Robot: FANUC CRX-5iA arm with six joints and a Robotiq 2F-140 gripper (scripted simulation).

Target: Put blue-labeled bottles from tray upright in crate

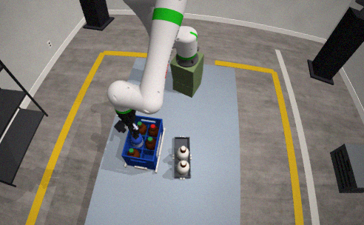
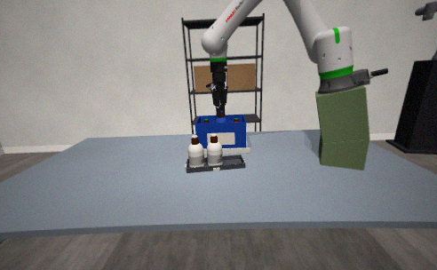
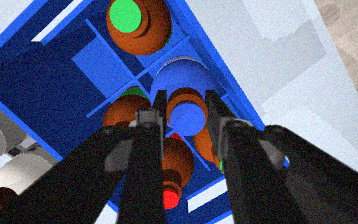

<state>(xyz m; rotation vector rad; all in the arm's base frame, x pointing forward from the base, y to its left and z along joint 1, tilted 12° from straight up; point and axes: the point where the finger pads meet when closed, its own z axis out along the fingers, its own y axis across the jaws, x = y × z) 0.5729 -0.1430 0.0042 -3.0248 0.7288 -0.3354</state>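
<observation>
The blue-labeled bottle is 80 mm below my hand. The rest, counted from my hand: blue crate (130 mm below, 40 mm to the left, 10 mm behind).
</observation>
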